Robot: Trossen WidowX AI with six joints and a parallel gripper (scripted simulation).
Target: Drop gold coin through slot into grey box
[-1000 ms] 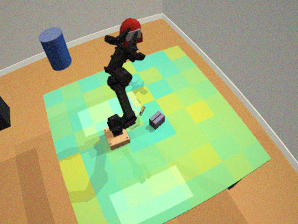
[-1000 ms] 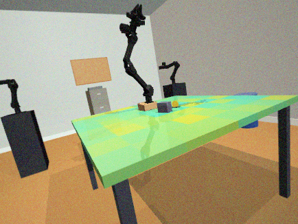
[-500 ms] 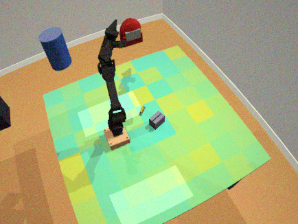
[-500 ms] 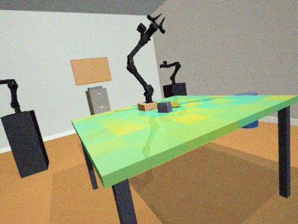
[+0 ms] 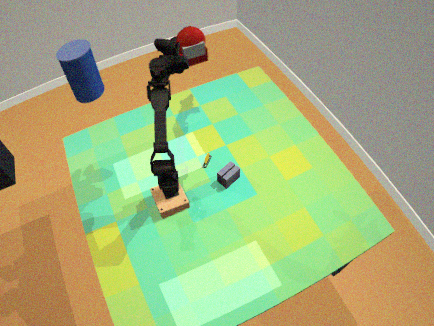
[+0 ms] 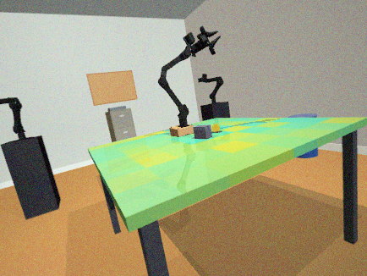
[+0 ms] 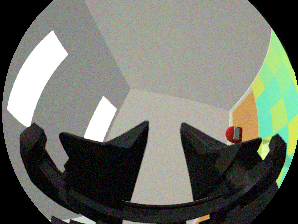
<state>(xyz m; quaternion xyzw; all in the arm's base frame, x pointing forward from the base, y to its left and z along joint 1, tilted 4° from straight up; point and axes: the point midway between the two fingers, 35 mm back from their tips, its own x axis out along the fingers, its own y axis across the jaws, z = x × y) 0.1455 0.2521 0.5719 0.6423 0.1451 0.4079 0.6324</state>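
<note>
The gold coin is 61 cm below my gripper tip, 15 cm to the right of it and 2 cm ahead of it.
</note>
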